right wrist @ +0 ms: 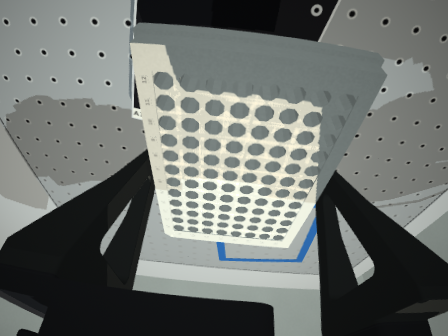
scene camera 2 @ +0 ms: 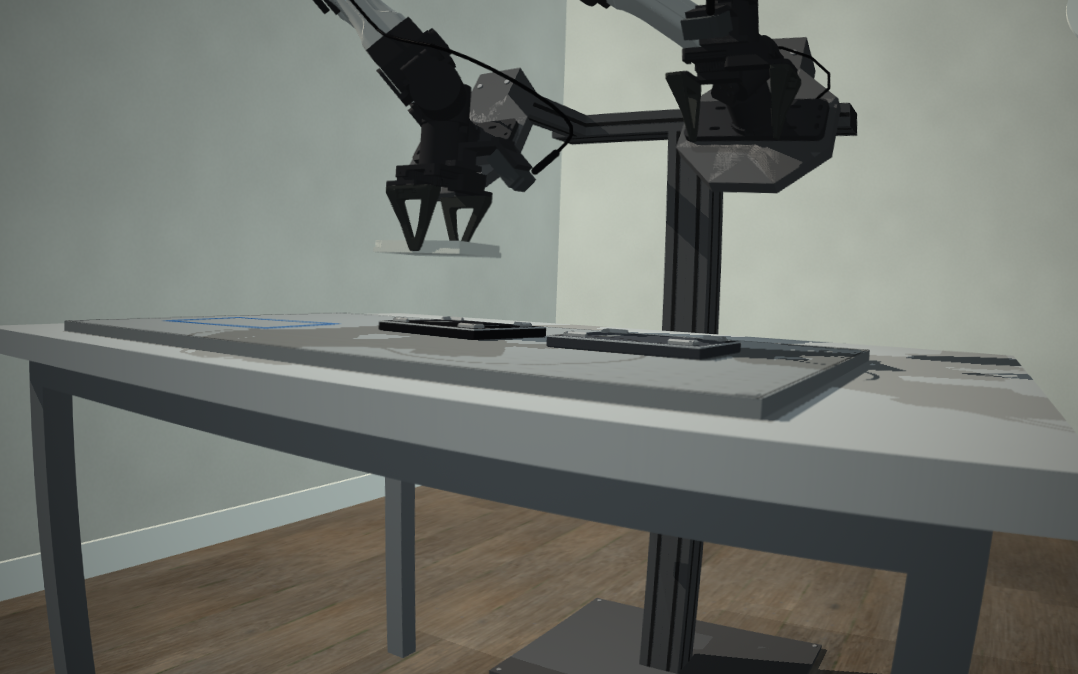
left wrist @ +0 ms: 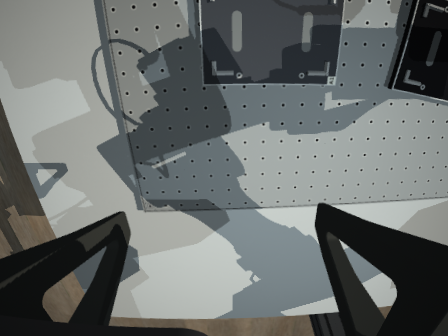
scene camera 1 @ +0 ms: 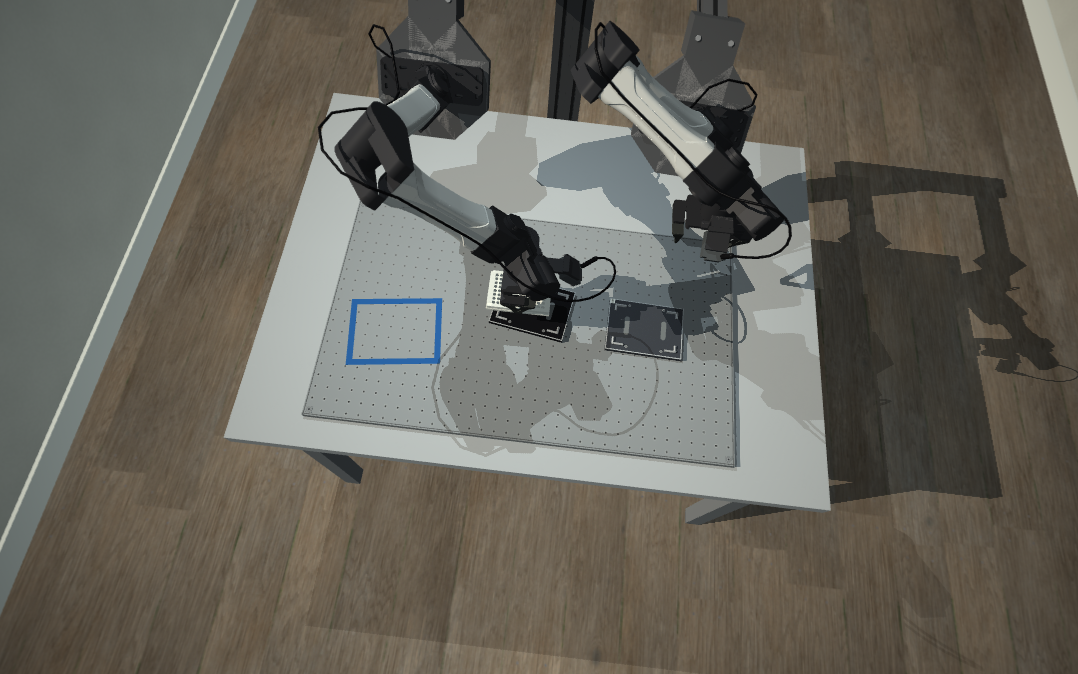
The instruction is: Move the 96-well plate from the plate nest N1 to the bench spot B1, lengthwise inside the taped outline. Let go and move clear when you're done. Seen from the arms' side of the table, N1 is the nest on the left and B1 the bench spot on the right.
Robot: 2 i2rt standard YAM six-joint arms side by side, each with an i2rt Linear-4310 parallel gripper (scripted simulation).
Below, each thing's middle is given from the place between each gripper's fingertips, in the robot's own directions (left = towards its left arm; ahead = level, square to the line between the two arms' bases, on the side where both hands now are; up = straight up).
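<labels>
I see the black nest [scene camera 2: 394, 327] 100 mm below my right hand [scene camera 2: 437, 253], 20 mm behind it and 30 mm to the left of it. The white 96-well plate [scene camera 1: 494, 292] is right at my right hand. As for the grey nest N1 [scene camera 1: 644, 334], it sits 100 mm below my right hand, 10 mm behind it and 270 mm to the left of it.
My left gripper [scene camera 2: 733, 140] is 230 mm above the grey nest N1, 90 mm short of it and 50 mm to the left of it. Counted from my left hand, the black nest is 230 mm below, 80 mm ahead and 300 mm to the right, and the white 96-well plate is 140 mm below, 100 mm ahead and 330 mm to the right.
</labels>
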